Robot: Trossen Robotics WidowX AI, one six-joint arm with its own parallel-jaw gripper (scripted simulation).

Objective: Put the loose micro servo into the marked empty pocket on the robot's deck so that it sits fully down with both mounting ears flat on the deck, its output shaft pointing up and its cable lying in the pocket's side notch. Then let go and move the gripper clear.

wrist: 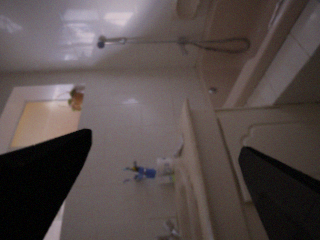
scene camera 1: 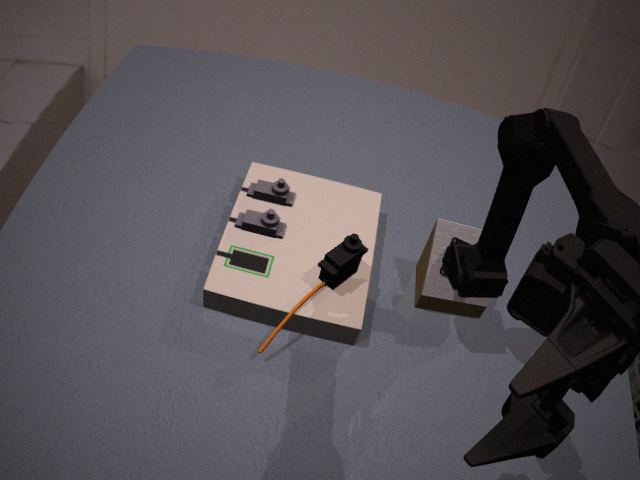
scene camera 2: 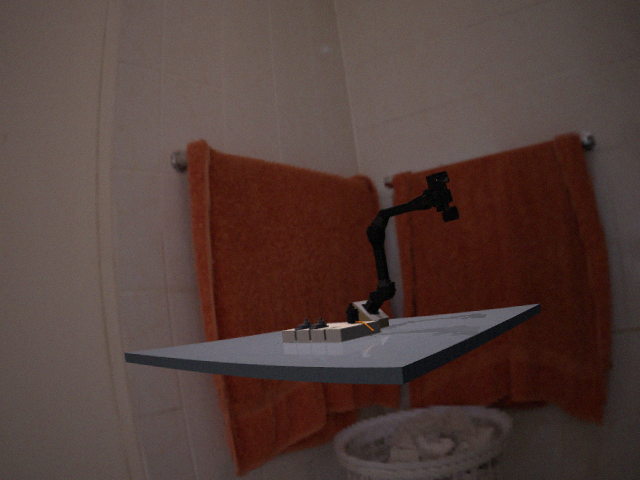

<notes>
My gripper is open and holds nothing. Further things: a black micro servo and a beige deck.
My gripper shows as well in the wrist view and in scene camera 2.
</notes>
